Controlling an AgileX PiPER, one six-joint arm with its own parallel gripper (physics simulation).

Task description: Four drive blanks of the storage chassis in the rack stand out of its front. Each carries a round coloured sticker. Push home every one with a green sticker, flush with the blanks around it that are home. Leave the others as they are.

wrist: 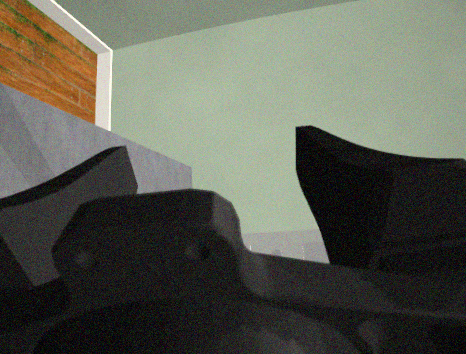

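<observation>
My gripper (212, 157) is open, its two dark fingers wide apart at the left and right of the wrist view, with pale green wall showing between the tips. The dark gripper body fills the bottom of the view and hides what lies behind it. The storage chassis, its drive blanks and their round stickers do not show in the wrist view, so I cannot tell how they stand or where the gripper is relative to them.
A grey-blue panel (160, 172) rises behind the left finger. Above it at the upper left is a brick-patterned orange surface (55, 65) with a white frame (103, 90). A pale green wall (225, 100) stands behind. A light grey surface (287, 245) shows low between the fingers.
</observation>
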